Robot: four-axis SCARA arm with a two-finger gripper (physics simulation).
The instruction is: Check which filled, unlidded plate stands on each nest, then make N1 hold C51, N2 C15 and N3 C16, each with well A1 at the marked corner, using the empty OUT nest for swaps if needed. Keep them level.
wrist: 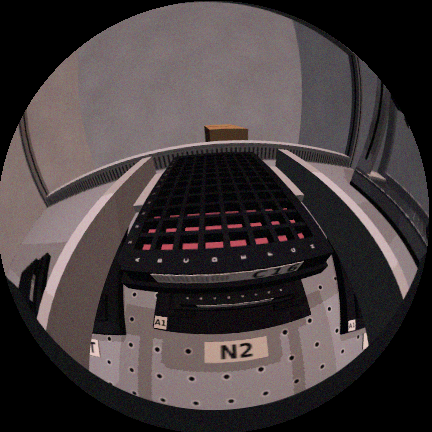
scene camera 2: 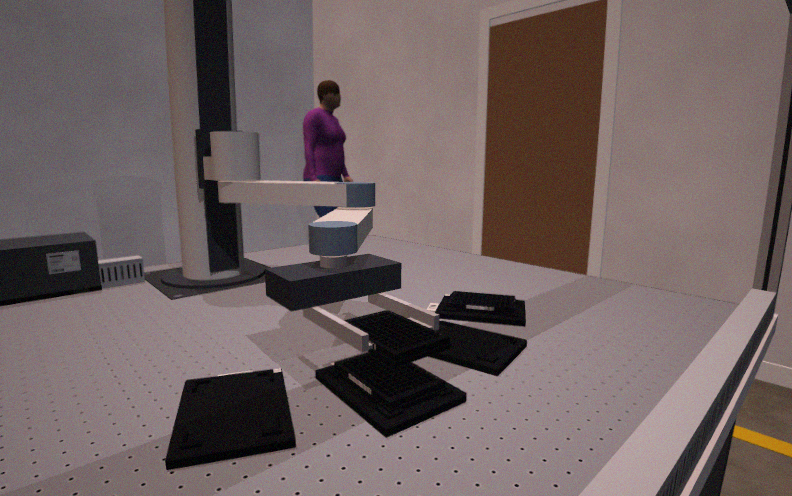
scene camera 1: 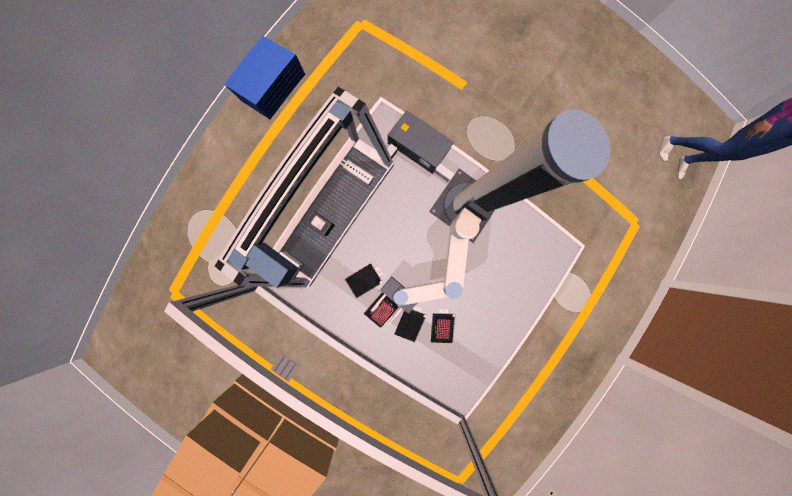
In view: my gripper (scene camera 2: 403,332), a plate C16 (scene camera 2: 397,340), an OUT nest (wrist: 114,325), a nest N3 (scene camera 2: 228,415) and a nest N2 (wrist: 238,320).
The plate C16 also shows in the wrist view (wrist: 214,222). The nest N3 shows as well in the wrist view (wrist: 345,291).
